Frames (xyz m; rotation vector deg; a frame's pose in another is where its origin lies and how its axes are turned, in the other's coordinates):
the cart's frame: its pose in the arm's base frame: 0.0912 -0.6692 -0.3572 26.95 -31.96 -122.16
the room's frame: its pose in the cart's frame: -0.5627 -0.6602 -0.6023 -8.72 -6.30 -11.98
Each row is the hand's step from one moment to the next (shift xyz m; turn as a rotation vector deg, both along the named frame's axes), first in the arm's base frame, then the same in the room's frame.
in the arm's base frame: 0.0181 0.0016 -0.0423 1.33 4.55 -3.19
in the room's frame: -0.0089 -0.0069 -0.0447 -3.58 -3.72 -2.44
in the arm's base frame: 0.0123 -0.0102 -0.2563 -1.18 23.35 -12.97
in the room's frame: 0.0313 -0.0837 -0.2408 -12.92 -22.45 -6.63
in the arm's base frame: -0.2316 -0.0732 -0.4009 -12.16 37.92 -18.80
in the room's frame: 0.2718 -0.2350 -0.3011 -13.72 -41.53 -5.14
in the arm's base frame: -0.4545 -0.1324 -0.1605 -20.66 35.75 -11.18
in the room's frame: 0.4438 -0.2295 -0.0158 -7.02 -41.97 4.34
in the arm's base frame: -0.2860 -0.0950 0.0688 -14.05 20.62 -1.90
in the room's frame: 0.2647 -0.0710 0.1429 -3.07 -23.70 7.41
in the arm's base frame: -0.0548 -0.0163 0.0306 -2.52 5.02 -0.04
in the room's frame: 0.0472 -0.0083 0.0437 -1.47 -5.09 1.88
